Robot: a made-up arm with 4 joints.
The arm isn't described. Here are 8 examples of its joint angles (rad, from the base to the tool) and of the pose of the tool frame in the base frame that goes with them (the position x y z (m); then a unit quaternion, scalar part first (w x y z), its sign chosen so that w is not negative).
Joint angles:
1: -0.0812 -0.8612 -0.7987 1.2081
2: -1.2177 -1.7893 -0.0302 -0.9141
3: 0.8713 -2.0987 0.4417 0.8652
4: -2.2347 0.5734 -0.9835 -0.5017
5: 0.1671 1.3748 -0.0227 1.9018
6: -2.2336 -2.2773 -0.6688 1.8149
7: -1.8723 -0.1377 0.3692 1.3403
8: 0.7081 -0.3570 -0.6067 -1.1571
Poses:
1: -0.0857 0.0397 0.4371 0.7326 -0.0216 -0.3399 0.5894
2: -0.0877 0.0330 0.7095 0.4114 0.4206 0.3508 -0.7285
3: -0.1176 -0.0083 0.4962 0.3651 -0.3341 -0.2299 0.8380
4: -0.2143 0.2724 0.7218 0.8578 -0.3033 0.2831 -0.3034
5: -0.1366 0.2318 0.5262 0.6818 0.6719 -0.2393 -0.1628
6: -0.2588 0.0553 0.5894 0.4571 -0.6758 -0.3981 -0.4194
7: -0.0525 0.1571 0.6664 0.0472 -0.0642 -0.9945 -0.0681
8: -0.1392 0.1737 0.3444 0.0993 0.2866 -0.9492 0.0834
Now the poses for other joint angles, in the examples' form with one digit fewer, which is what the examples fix.
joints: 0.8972 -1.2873 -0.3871 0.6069
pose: -0.196 0.000 0.404 0.700 0.132 -0.203 0.671
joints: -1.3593 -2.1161 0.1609 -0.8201
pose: -0.158 0.038 0.728 0.360 0.576 0.173 -0.713
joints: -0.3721 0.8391 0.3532 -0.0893
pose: -0.011 0.244 0.504 0.166 -0.006 -0.941 -0.294
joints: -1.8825 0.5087 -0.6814 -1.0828
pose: -0.177 0.243 0.737 0.912 -0.280 0.300 -0.003
